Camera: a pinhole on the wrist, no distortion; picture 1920 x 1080 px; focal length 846.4 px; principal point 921.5 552.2 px. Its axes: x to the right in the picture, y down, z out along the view. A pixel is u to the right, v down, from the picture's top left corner.
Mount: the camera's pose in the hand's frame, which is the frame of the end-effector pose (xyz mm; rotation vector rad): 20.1 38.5 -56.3 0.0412 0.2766 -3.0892
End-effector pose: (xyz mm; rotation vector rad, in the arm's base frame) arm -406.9 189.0 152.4 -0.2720 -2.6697 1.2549
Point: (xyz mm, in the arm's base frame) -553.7 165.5 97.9
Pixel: 237 571
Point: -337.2 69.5 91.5
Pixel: 1486 670
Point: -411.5 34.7 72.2
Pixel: 1123 663
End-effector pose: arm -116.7 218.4 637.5 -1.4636 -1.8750 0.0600
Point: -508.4 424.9 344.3
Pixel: 859 624
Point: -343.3 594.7 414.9
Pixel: 539 397
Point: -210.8 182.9 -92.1
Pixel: 1491 73
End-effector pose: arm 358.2 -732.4 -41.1 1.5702 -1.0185 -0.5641
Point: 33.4 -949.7 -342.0
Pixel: 993 751
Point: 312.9 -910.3 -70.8
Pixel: 475 642
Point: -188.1 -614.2 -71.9
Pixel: 1697 166
